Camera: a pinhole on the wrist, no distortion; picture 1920 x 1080 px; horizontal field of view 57.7 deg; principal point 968.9 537.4 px. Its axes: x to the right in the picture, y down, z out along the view. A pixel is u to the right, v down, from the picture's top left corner.
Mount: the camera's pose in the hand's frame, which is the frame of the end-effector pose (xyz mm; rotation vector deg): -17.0 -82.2 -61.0 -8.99 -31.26 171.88
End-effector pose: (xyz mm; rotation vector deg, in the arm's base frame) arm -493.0 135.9 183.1 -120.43 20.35 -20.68
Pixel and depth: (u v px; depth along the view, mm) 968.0 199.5 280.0
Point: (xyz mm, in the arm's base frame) -435.5 387.2 174.4
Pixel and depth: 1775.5 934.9 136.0
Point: -546.2 289.4 275.3
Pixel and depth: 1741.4 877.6 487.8
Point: -594.9 674.0 243.0
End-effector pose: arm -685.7 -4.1 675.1 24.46 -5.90 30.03
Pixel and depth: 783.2 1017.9 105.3
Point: -628.5 -139.7 642.0
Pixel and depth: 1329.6 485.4 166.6
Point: -678.7 -178.4 696.7
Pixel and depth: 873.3 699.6 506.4
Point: -571.7 -432.0 911.9
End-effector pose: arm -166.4 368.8 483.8 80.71 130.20 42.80
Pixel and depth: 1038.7 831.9 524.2
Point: -144.6 246.2 -34.7
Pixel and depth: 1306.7 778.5 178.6
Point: -197.7 266.1 312.4
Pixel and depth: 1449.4 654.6 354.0
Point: -111.1 211.1 156.8
